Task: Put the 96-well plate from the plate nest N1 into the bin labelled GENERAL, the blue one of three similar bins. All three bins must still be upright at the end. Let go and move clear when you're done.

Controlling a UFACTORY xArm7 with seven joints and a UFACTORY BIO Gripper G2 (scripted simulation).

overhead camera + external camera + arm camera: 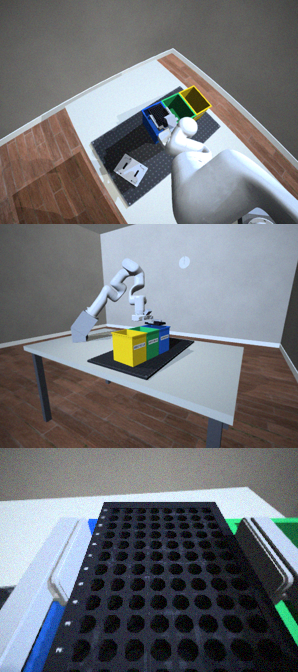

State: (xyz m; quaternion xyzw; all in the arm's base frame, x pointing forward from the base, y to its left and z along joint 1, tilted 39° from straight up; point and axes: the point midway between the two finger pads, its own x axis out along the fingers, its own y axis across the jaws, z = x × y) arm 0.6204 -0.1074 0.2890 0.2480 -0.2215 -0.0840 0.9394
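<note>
Now: hand 10 mm above the black 96-well plate. From my hand the other things lie so: yellow bin (260 mm to the right, 130 mm below, 10 mm behind); then green bin (130 mm to the right, 130 mm below, 10 mm behind); then blue general bin (130 mm below).
</note>
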